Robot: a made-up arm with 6 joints. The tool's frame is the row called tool.
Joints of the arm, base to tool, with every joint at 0 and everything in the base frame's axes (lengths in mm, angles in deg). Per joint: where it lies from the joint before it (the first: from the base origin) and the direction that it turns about. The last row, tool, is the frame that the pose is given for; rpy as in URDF.
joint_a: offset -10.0 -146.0 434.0 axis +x
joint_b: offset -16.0 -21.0 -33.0 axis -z
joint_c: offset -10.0 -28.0 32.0 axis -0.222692 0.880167 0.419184
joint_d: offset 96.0 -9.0 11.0 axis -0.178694 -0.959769 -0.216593
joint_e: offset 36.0 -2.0 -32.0 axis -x
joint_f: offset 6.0 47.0 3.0 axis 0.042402 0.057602 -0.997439
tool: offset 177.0 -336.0 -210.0 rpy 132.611 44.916 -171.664
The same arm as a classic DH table. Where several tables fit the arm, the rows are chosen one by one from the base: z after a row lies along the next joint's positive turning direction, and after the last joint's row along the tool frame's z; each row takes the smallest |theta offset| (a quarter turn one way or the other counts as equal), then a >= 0, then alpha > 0; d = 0 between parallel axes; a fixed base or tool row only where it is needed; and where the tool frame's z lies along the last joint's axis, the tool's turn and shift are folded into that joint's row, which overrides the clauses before.
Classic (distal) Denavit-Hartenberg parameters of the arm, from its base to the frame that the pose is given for. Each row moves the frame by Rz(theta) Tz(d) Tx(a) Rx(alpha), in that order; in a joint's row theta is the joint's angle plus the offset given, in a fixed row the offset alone. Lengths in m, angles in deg.
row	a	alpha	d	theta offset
base (fixed)	0.146	-90	0.434	-90
joint_a	0.021	-90	-0.026	0
joint_b	0.0166	-114.78	-0.0104	75.8
joint_c	-0.0574	-153.61	-0.2015	-66.82
joint_d	0.0308	79.71	-0.1579	28.94
joint_e	0.0471	-92.43	-0.0436	-80.59
joint_f	-0.296	-57.34	0.3565	-65.9
tool (fixed)	0	0	-0.295	-52.58

